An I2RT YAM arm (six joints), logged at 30 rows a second.
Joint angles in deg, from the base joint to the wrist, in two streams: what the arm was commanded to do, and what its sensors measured. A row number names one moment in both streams.
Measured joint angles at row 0:
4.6, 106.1, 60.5, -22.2, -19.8, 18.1
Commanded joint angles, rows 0 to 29:
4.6, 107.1, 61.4, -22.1, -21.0, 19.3
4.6, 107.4, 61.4, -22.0, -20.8, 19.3
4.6, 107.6, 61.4, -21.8, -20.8, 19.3
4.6, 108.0, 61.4, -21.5, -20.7, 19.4
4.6, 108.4, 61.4, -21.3, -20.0, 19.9
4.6, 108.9, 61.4, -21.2, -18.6, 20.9
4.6, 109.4, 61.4, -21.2, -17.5, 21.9
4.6, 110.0, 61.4, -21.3, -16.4, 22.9
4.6, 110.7, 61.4, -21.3, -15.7, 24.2
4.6, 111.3, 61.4, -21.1, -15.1, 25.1
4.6, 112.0, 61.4, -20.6, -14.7, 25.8
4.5, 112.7, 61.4, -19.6, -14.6, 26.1
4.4, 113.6, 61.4, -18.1, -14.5, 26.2
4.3, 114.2, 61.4, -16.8, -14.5, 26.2
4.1, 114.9, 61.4, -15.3, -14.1, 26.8
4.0, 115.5, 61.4, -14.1, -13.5, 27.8
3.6, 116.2, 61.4, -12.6, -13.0, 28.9
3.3, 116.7, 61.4, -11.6, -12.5, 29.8
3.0, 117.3, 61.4, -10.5, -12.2, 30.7
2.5, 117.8, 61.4, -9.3, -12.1, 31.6
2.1, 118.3, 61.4, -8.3, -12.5, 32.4
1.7, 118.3, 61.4, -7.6, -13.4, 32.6
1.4, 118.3, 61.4, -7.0, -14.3, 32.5
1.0, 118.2, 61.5, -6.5, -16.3, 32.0
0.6, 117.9, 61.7, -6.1, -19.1, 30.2
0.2, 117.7, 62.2, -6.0, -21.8, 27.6
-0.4, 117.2, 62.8, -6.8, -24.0, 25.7
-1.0, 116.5, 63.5, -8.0, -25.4, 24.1
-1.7, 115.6, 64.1, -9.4, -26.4, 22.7
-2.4, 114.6, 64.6, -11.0, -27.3, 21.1
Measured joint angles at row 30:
0.1, 114.7, 63.9, -8.6, -25.5, 26.9
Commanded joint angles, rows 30 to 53:
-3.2, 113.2, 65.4, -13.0, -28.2, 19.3
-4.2, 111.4, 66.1, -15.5, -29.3, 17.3
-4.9, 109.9, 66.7, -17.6, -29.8, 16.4
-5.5, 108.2, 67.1, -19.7, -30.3, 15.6
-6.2, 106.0, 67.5, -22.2, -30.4, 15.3
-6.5, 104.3, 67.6, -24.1, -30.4, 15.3
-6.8, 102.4, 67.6, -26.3, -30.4, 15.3
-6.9, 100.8, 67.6, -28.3, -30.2, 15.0
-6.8, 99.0, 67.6, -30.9, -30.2, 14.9
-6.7, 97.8, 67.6, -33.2, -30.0, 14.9
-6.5, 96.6, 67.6, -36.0, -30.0, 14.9
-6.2, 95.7, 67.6, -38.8, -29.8, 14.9
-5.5, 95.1, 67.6, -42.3, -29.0, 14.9
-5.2, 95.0, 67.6, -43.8, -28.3, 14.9
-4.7, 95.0, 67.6, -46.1, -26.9, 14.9
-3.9, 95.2, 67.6, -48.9, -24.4, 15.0
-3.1, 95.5, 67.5, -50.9, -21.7, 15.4
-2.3, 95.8, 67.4, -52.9, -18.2, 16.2
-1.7, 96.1, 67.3, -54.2, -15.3, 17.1
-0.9, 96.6, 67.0, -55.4, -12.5, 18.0
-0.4, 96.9, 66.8, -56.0, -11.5, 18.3
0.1, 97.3, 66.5, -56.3, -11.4, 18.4
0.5, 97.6, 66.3, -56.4, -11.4, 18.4
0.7, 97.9, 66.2, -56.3, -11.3, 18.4
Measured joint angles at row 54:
-0.4, 96.8, 67.0, -56.1, -16.3, 17.2
